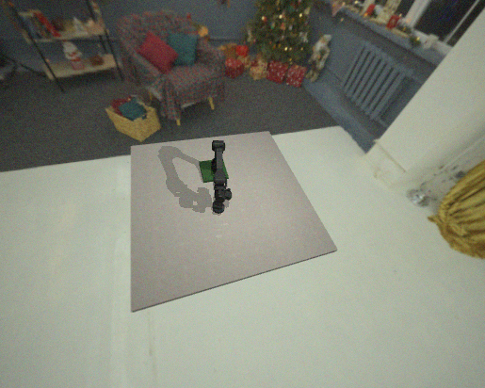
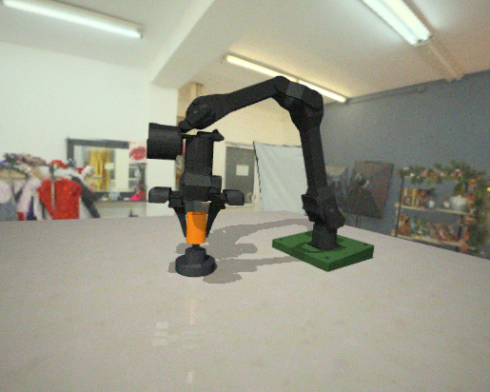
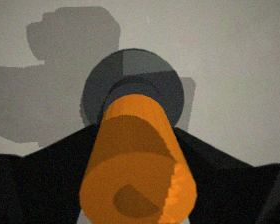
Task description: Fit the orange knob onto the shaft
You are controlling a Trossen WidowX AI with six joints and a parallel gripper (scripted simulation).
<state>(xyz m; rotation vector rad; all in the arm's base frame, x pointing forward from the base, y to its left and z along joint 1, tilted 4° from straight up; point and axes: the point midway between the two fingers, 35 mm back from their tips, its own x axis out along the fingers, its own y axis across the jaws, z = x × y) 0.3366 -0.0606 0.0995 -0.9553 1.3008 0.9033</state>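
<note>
My gripper tip is 2 cm below the orange knob. Also, from my gripper tip: dark round pedestal 4 cm below.
</note>
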